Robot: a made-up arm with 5 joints.
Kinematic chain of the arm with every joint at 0, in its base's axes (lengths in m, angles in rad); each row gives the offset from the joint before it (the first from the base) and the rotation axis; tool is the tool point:
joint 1: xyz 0 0 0.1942 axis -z
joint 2: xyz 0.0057 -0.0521 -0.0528 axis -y
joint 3: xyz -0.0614 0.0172 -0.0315 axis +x
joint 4: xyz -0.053 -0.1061 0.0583 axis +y
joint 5: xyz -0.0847 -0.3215 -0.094 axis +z
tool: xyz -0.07 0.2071 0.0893
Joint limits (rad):
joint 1: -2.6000..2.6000
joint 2: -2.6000..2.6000
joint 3: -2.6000..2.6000
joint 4: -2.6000..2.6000
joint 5: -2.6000..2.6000
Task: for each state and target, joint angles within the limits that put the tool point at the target. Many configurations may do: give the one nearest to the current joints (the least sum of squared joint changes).
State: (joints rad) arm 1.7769 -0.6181 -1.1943 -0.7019 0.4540
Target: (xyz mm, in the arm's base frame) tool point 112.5 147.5 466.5
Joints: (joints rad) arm 2.1781 -0.4459 -1.7507 -0.2679 0.2665
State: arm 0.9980 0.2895 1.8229 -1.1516 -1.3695
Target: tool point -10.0 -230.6 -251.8
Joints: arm 0.9512 0.5545 1.7381 -1.1400 -1.6406
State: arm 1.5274 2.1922 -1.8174 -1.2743 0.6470
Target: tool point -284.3 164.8 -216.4
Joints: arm 1.4809 2.1054 -1.5514 -1.2359 1.0550
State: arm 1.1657 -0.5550 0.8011 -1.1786 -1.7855
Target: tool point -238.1 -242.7 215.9
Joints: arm 0.6940 -0.6816 0.2002 -1.0884 -1.1819
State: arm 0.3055 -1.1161 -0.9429 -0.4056 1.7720
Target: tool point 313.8 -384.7 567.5
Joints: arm 0.1505 -1.3992 -1.0943 -0.4133 1.8209
